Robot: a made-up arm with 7 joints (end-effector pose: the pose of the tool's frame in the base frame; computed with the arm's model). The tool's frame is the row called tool.
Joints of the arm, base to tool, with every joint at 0 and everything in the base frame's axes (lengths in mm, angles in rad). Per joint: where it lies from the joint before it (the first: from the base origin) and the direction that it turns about. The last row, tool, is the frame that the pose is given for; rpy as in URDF.
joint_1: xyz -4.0 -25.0 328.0 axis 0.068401 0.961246 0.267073
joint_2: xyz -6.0 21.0 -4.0 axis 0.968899 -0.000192 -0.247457
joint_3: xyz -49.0 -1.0 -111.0 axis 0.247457 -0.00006 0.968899
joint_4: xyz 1.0 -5.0 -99.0 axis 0.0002 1 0.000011
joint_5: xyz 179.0 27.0 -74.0 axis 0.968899 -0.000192 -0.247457
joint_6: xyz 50.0 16.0 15.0 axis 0.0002 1 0.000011
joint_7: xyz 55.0 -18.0 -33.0 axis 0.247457 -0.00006 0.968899
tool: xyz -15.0 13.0 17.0 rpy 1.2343 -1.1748 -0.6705
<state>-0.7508 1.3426 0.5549 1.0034 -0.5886 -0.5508 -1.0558</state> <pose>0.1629 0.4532 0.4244 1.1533 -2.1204 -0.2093</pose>
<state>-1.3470 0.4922 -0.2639 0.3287 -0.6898 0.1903 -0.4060</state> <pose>0.4244 -0.0199 0.4114 -0.0650 -2.0840 -0.3067</pose>
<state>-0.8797 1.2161 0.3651 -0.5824 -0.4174 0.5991 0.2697</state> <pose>0.1601 0.0829 0.5136 1.4890 -2.3511 0.3424</pose>
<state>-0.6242 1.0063 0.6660 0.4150 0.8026 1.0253 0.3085</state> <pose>0.2148 0.3498 0.3424 2.4634 0.0623 0.5365</pose>
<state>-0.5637 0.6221 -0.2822 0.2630 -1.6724 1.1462 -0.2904</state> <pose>0.3172 0.0782 0.0989 -0.6671 -0.3458 -0.1179</pose>
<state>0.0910 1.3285 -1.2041 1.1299 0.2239 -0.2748 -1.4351</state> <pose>-0.0418 0.4330 0.0571 -0.4443 1.1174 -1.3776</pose>
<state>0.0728 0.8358 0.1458 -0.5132 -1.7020 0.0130 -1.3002</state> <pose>0.2555 0.1385 0.2253 -1.2861 -1.8579 -0.1823</pose>
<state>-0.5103 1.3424 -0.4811 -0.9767 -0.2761 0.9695 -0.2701</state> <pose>0.1871 -0.0197 0.2942 0.8703 -1.3531 -1.3665</pose>
